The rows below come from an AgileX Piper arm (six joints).
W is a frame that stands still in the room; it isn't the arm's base.
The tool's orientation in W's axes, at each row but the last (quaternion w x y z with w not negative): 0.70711, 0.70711, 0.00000, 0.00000; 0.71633, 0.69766, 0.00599, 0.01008; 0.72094, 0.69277, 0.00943, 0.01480; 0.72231, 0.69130, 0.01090, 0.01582; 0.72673, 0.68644, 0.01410, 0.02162
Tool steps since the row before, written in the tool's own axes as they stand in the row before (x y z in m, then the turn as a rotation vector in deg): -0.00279, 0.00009, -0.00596, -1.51, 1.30, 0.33; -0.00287, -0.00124, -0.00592, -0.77, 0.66, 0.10; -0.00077, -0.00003, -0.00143, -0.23, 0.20, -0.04; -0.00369, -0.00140, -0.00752, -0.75, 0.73, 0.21; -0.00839, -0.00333, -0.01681, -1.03, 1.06, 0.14
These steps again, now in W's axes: -0.00279, 0.00596, 0.00009, -1.51, -0.33, 1.30; -0.00300, 0.00582, -0.00141, -0.77, -0.10, 0.66; -0.00082, 0.00140, -0.00009, -0.23, 0.04, 0.20; -0.00396, 0.00731, -0.00175, -0.75, -0.21, 0.73; -0.00918, 0.01615, -0.00436, -1.03, -0.13, 1.06
